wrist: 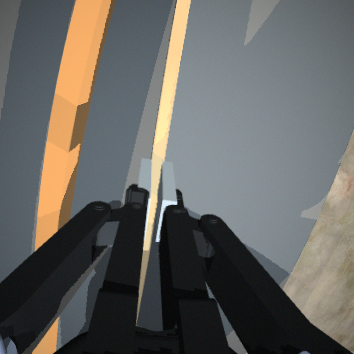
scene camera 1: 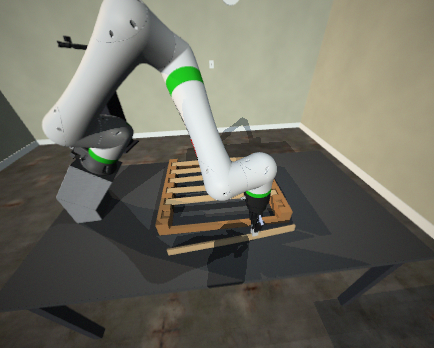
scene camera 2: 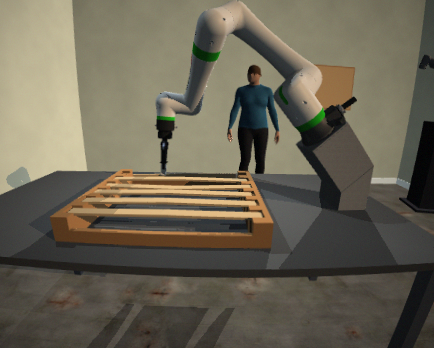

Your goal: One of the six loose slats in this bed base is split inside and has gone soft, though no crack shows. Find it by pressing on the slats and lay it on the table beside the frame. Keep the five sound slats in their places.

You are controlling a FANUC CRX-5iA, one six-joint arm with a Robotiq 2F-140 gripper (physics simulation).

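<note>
The bed-base frame (scene camera 1: 200,229) (scene camera 2: 165,239) (wrist: 82,55) is orange-brown wood and lies on the dark table (scene camera 1: 360,230) (scene camera 2: 320,240). One pale slat (scene camera 1: 200,246) (wrist: 173,60) is outside the frame, low at the table, along the frame's near side in scene camera 1. Whether its underside touches the table is hard to tell. The frame hides it in scene camera 2. My gripper (scene camera 1: 255,232) (scene camera 2: 163,172) (wrist: 154,176) is shut on this slat, right of its middle in scene camera 1. The other slats (scene camera 1: 187,190) (scene camera 2: 165,214) lie across the frame, apart from one another.
The grey robot base (scene camera 1: 84,194) (scene camera 2: 345,167) stands at the table's left in scene camera 1. The table's near edge runs in front of the loose slat there. A person in a blue top (scene camera 2: 254,107) stands behind the table in scene camera 2.
</note>
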